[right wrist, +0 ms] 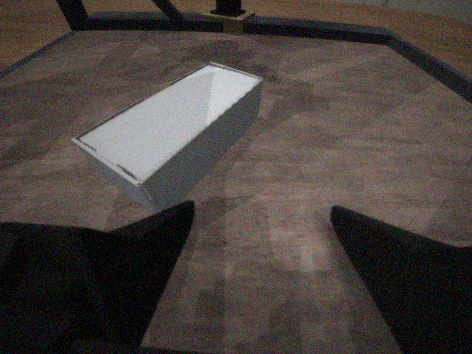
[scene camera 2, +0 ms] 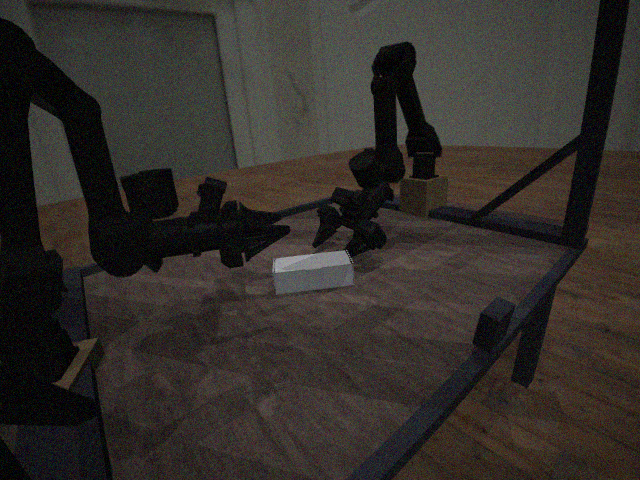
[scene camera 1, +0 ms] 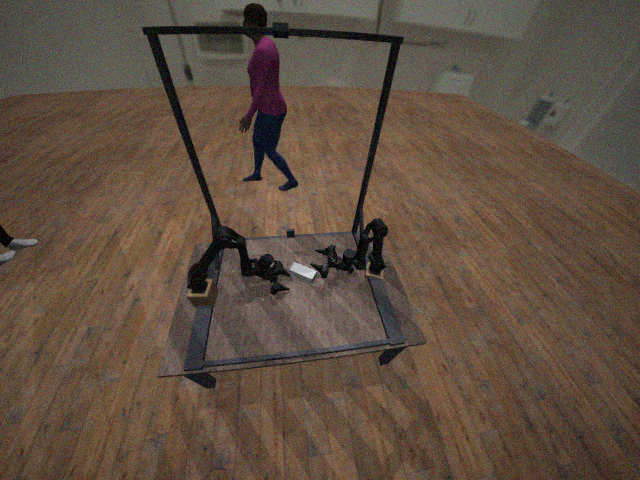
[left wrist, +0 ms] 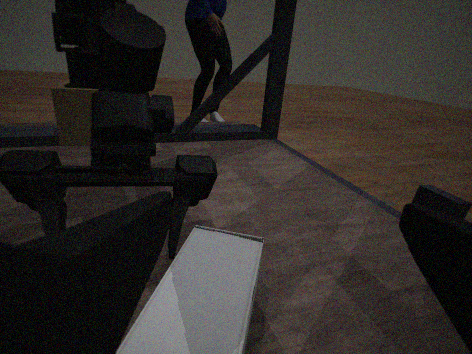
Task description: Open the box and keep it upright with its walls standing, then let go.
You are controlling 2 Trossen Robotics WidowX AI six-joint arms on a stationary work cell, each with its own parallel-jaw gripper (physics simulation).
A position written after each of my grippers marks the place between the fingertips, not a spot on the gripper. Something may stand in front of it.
My left gripper (scene camera 2: 285, 222) is open, with nothing in its grasp. My right gripper (scene camera 2: 325, 253) is open and holds nothing. I also see a dark gantry frame (scene camera 2: 37, 402).
My left gripper also shows in the left wrist view (left wrist: 284, 208). My right gripper is seen too in the right wrist view (right wrist: 262, 210) and in the left wrist view (left wrist: 117, 263).
